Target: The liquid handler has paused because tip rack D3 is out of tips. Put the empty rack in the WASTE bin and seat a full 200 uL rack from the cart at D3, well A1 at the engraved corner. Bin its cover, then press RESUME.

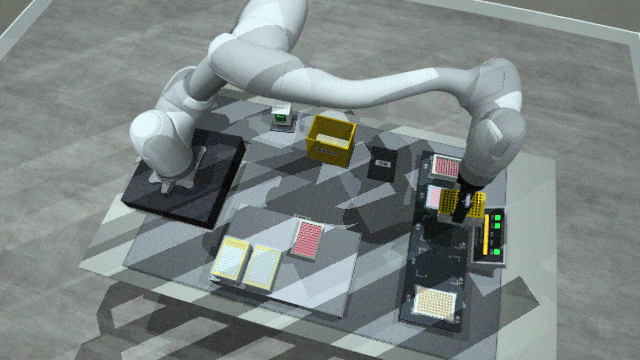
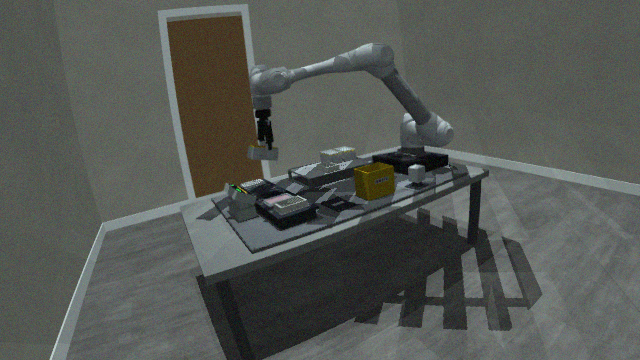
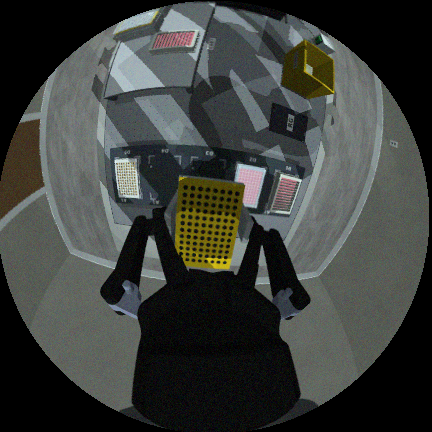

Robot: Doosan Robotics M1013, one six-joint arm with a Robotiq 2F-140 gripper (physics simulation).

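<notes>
My gripper is shut on the yellow-topped empty tip rack. The rack's holes are dark, and it hangs well above the deck. Slot D3 is partly hidden beneath it. The yellow WASTE bin stands across the table. Two yellow-edged racks with pale tops stand side by side on the cart. Whether covers lie on them is unclear. A white box with a green face stands beyond the bin.
A pink plate and red-striped rack sit on one deck side, a tan-dotted plate at the far end. Another red-striped rack is on the cart. A status panel and black RG pad are nearby.
</notes>
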